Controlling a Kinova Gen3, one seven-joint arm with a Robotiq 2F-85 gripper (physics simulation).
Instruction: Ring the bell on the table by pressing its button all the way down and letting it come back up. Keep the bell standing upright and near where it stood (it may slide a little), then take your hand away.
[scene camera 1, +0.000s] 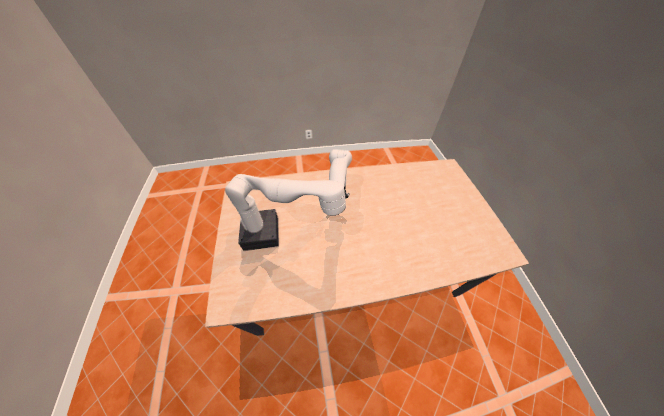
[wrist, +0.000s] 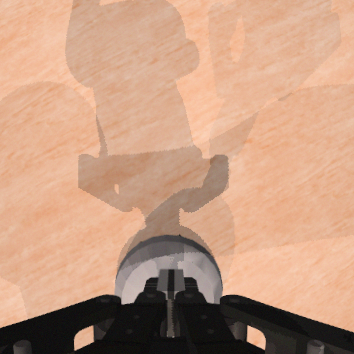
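Seen in the pictures: gripper, between the fingertips: (wrist: 171, 284); arm's base, origin of its link: (scene camera 1: 254, 225).
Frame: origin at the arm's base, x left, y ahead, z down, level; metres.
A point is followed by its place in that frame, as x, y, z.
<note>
The bell (wrist: 202, 272) @(0.186, 0.422, 0.051), a silvery-grey dome with a dark upper rim, shows at the bottom centre of the wrist view. My gripper (wrist: 171, 284) @(0.179, 0.442, 0.026) is shut and empty, with its black fingertips together in front of the dome. The fingers overlap the middle of the bell and hide its button. Whether the tips touch the button or stand above it cannot be told. In the scene view the bell does not show, and the fingertips are hidden by the arm's white wrist.
The light wooden table (scene camera 1: 420, 220) @(0.100, 0.943, 0.086) (wrist: 295, 200) @(0.166, 0.330, 0.086) carries the arm's black base (scene camera 1: 267, 230) @(-0.030, 0.074, 0.002) at its left side. The white arm (scene camera 1: 295, 190) @(-0.104, 0.272, -0.390) reaches rightwards over the table. Shadows of the arm and gripper lie on the wood around the bell.
</note>
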